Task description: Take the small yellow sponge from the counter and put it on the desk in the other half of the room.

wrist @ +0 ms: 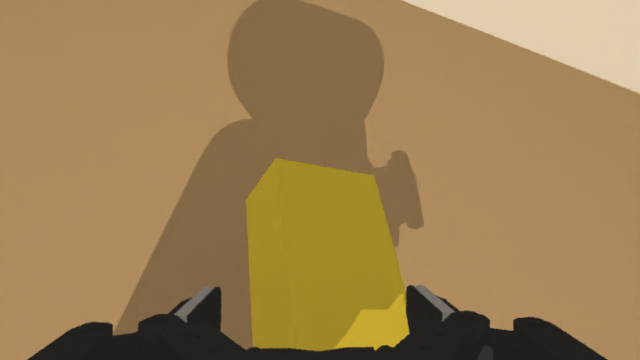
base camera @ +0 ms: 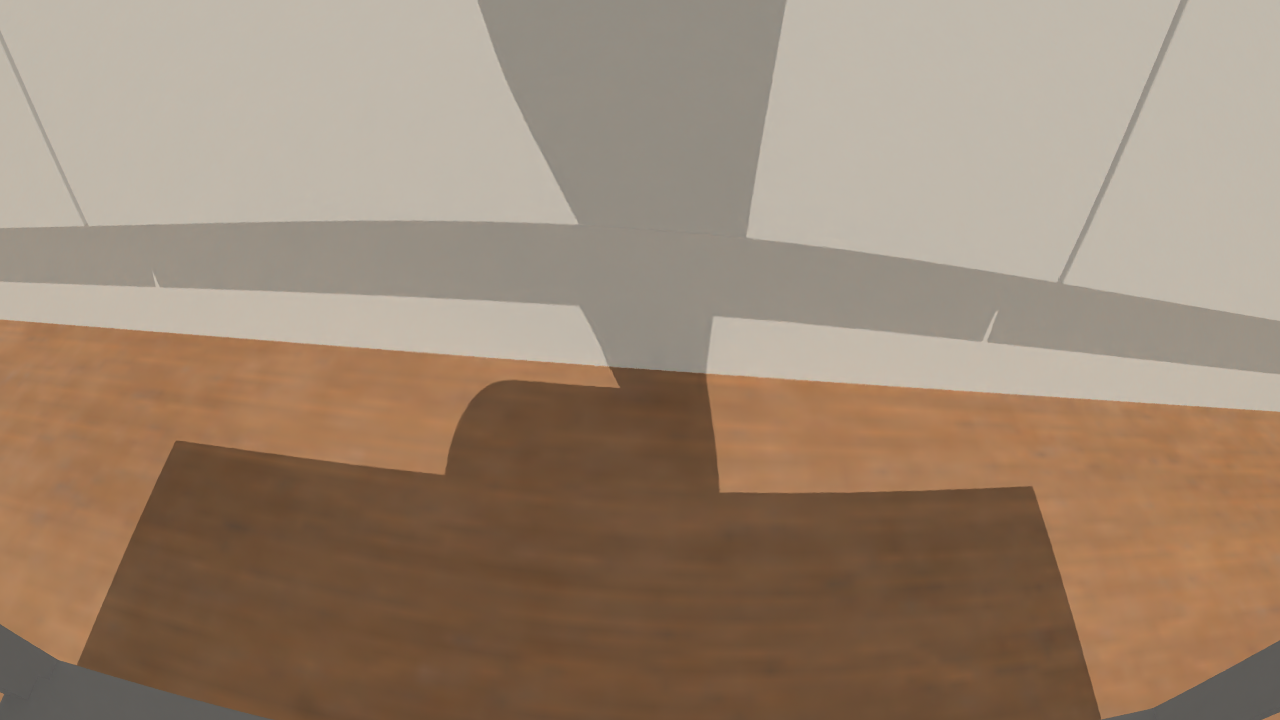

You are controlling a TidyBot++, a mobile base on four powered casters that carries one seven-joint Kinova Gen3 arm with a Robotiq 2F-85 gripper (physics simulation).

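Frame: origin at the arm's base, x right, y ahead, z up, level; millimetres.
Seen in the pictures: gripper, fingertip midpoint: [wrist: 314, 307].
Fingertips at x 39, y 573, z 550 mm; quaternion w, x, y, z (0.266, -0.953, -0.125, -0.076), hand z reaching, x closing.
Note:
A point is followed by its place in that frame.
The yellow sponge [wrist: 335, 240] @(x 39, y 601, z 566 mm) is in the lower middle of the wrist view, on the tan counter top [wrist: 500, 200] @(x 181, y 698, z 514 mm), slightly turned. Its near end is hidden behind the gripper's body. My gripper [wrist: 314, 307] @(x 39, y 573, z 550 mm) is open, with the sponge between its two fingers. The right finger is at the sponge's right edge; whether they touch I cannot tell. A gap shows between the left finger and the sponge's left side. The desk does not show in either view.
In the base camera view, pale cabinet fronts [base camera: 268, 116] @(x -182, y 390, z -178 mm) stand close ahead across the whole width, above a brown wooden floor [base camera: 1163, 501] @(x 426, y 325, z -396 mm). Shadows of the base and arm fall on both. A pale surface [wrist: 590, 35] @(x 319, y 967, z 549 mm) lies beyond the counter's edge at the wrist view's upper right.

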